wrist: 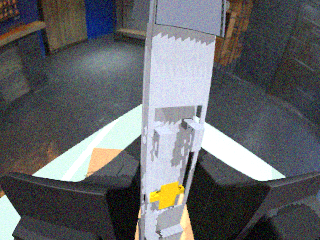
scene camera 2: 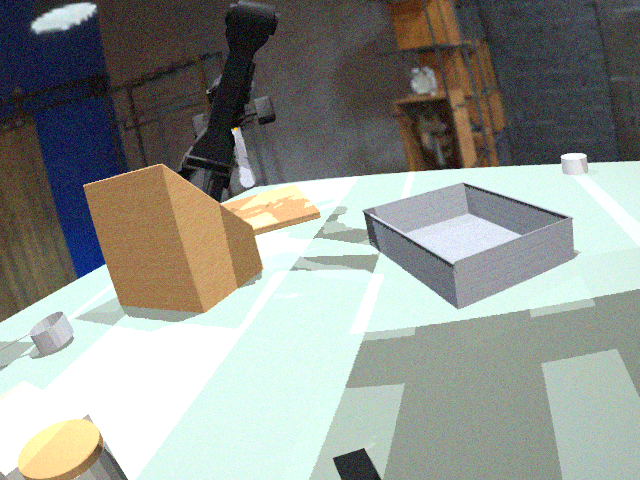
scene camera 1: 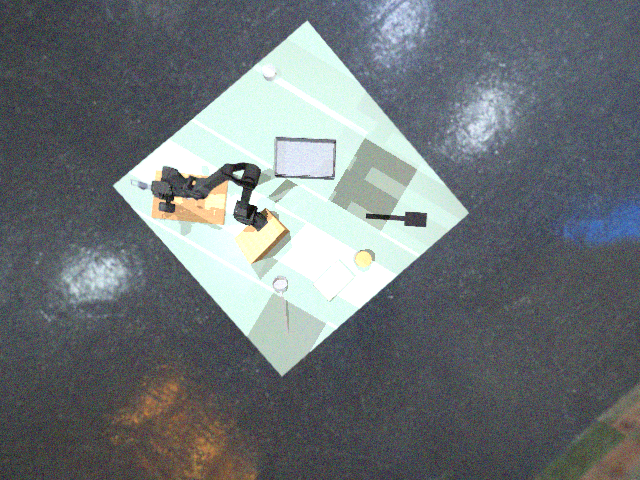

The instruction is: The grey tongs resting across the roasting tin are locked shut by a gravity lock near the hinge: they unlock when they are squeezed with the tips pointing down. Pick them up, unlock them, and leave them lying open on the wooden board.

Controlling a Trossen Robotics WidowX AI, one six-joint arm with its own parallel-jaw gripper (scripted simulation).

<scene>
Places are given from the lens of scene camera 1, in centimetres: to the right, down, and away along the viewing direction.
cream pad (scene camera 1: 337, 276): 9, 19, 129
wooden board (scene camera 1: 212, 210): -55, -15, 128
grey roasting tin (scene camera 1: 295, 157): -13, -43, 131
</scene>
